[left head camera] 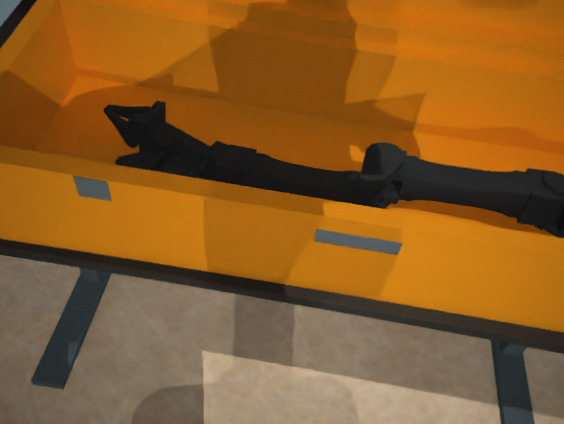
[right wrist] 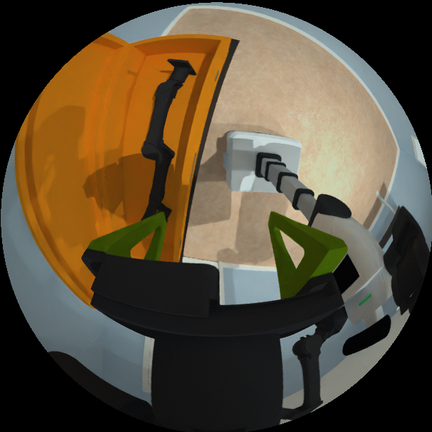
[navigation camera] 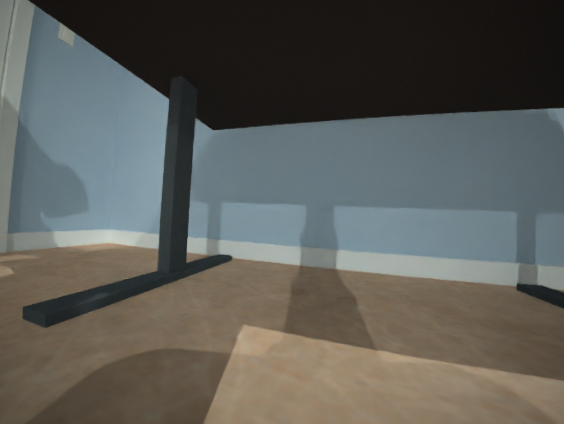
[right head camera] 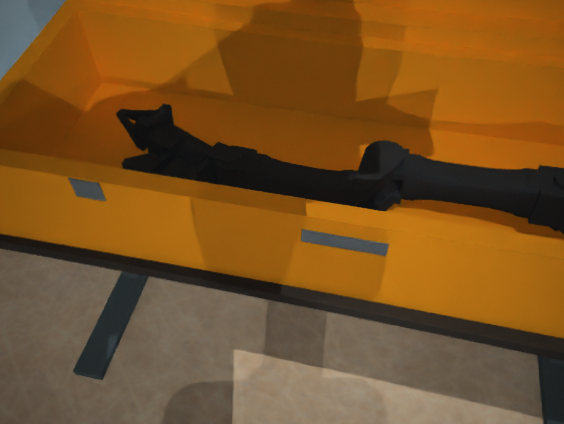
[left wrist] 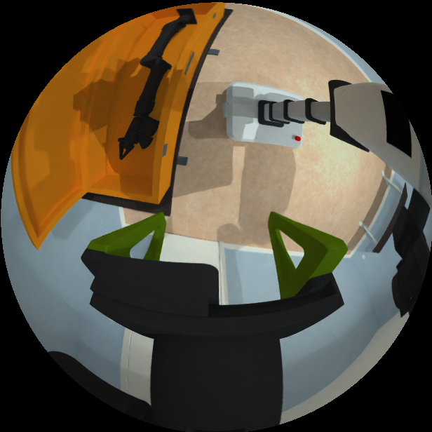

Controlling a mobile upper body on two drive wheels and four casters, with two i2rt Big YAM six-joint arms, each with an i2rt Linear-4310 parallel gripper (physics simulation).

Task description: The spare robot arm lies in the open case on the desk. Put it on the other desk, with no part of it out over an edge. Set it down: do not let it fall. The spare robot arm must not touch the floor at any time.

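Places are measured from the left arm's base along level axes (x ahead, y left, z up), in centimetres.
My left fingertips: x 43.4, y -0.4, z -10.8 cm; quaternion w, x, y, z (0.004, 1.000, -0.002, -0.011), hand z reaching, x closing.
For each thing: its top centre in the pictures, then the offset to it from my left fingertips. "spot": a spot on its surface instead.
- open orange case, a spot on its surface: (left head camera: 150, 225) (right head camera: 145, 225) spot: dx +15.7, dy -7.4, dz -48.0 cm
- desk leg, a spot on its surface: (navigation camera: 177, 175) spot: dx +56.2, dy +15.3, dz -94.9 cm
The spare robot arm (left head camera: 450, 180) (right head camera: 450, 177) (left wrist: 151, 85) (right wrist: 159, 115), dark grey to black, lies lengthwise in the open orange case (left head camera: 150, 225) (right head camera: 140, 220) (left wrist: 170, 125) (right wrist: 205, 100). Its gripper end points to the case's left end; its flat base plate is toward the far right end. My left gripper (left wrist: 216, 217) is open and empty, up beyond the case's left end. My right gripper (right wrist: 216, 217) is open and empty; one green finger overlaps the view of the arm's gripper end. Both are apart from the arm. I cannot identify the other desk with certainty.
The case stands on a dark desk (left head camera: 150, 270) (right head camera: 150, 264) (left wrist: 125, 203) (navigation camera: 350, 60), its front wall close to the desk's front edge. A desk leg (navigation camera: 177, 175) stands on a long foot. My white base (left wrist: 245, 130) (right wrist: 240, 175) stands before the desk. The case's lid (right wrist: 55, 150) is open at the back.
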